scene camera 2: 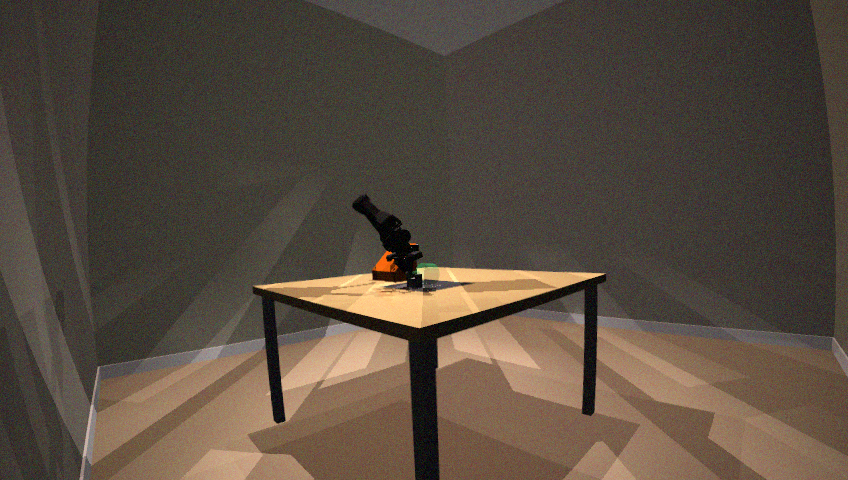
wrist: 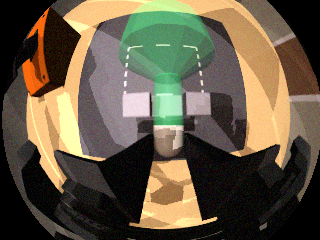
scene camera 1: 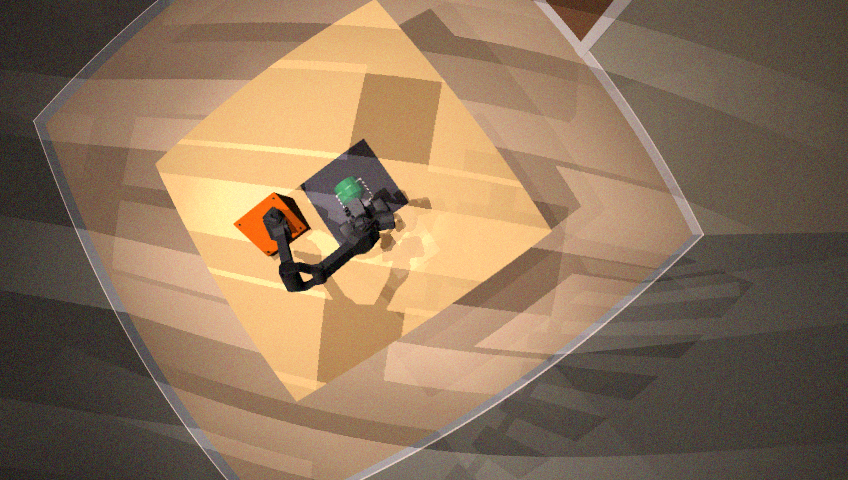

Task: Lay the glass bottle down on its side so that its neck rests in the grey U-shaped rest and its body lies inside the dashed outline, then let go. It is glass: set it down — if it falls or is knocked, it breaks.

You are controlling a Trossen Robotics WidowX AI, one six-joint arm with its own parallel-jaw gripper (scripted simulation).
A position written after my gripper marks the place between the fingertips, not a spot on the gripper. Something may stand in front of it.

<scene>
I see my gripper [wrist: 168, 137] and a dark grey mat [wrist: 104, 131].
</scene>
